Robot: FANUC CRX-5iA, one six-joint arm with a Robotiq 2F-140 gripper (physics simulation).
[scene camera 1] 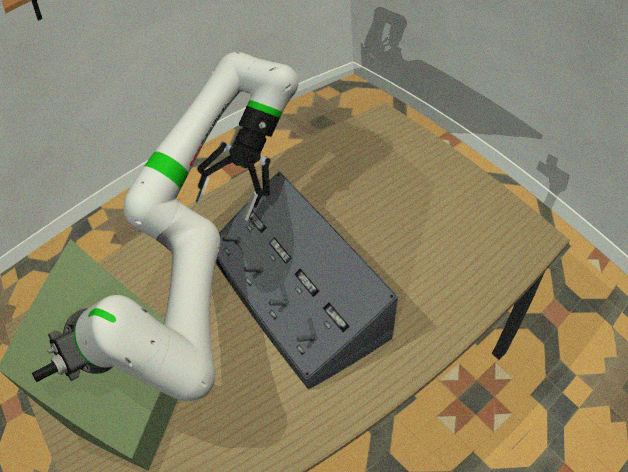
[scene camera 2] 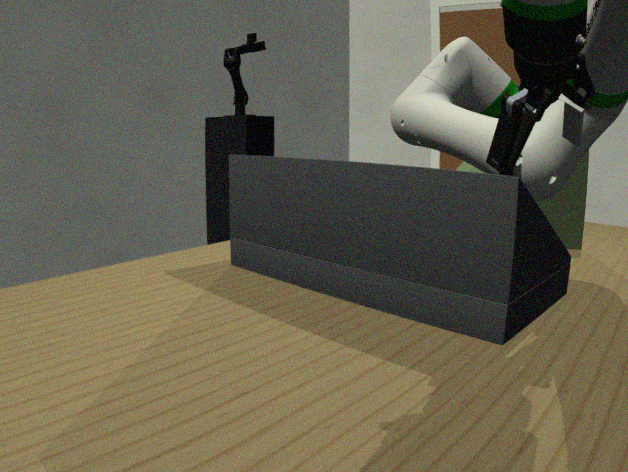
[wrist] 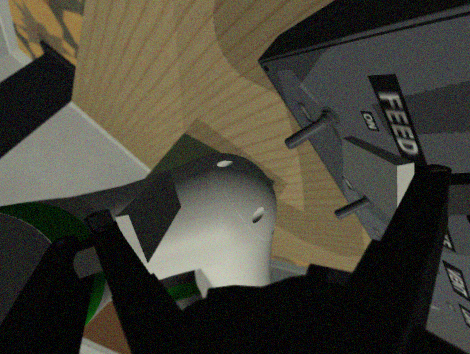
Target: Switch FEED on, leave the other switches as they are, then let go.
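Seen in the pictures: gripper, fingertip midpoint: (scene camera 1: 221,210) (scene camera 2: 542,165) (wrist: 256,174); arm's base, link origin: (scene camera 1: 90,341).
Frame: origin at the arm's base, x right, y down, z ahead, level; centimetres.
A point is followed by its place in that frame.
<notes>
The dark grey switch panel (scene camera 1: 324,274) @[x 23.3, y 11.4, z 53.2 cm] (scene camera 2: 365,218) @[x 14.3, y 14.5, z 64.5 cm] (wrist: 325,65) @[x -8.6, y 15.5, z 55.4 cm] slopes on the table. The FEED lever (scene camera 1: 232,239) @[x -4.4, y 14.9, z 50.0 cm] (wrist: 307,131) @[x -5.2, y 14.6, z 50.1 cm] leans toward the panel's low edge, away from its ON mark (wrist: 367,121) @[x -3.2, y 14.8, z 55.1 cm]. The FEED label (scene camera 1: 256,221) @[x -2.3, y 13.5, z 57.4 cm] (wrist: 397,120) @[x -2.9, y 13.4, z 57.6 cm] is partly overlapped by a finger in the scene camera 1 view. My gripper (scene camera 1: 223,207) @[x -7.6, y 6.9, z 50.9 cm] (scene camera 2: 540,147) @[x -7.6, y 6.9, z 50.9 cm] (wrist: 256,174) @[x -7.6, y 6.9, z 50.9 cm] is open and empty, tilted at the FEED end. One finger is over the label side; the other is out beyond the low edge. The FEED lever shows beyond the gap between them. Scene camera 2 shows the panel's back, hiding the switches.
The neighbouring lever (scene camera 1: 252,271) @[x 7.0, y 14.9, z 45.6 cm] (wrist: 352,207) @[x 6.1, y 14.6, z 46.2 cm] is close to the label-side finger in the wrist view. A third lever (scene camera 1: 278,303) @[x 18.4, y 14.6, z 42.2 cm] and the LAMP lever (scene camera 1: 307,332) @[x 27.8, y 16.8, z 40.9 cm] follow along the panel. The arm's green base block (scene camera 1: 45,304) @[x -8.5, y -10.4, z -3.4 cm] is beside the panel; a dark pedestal (scene camera 2: 223,177) is behind.
</notes>
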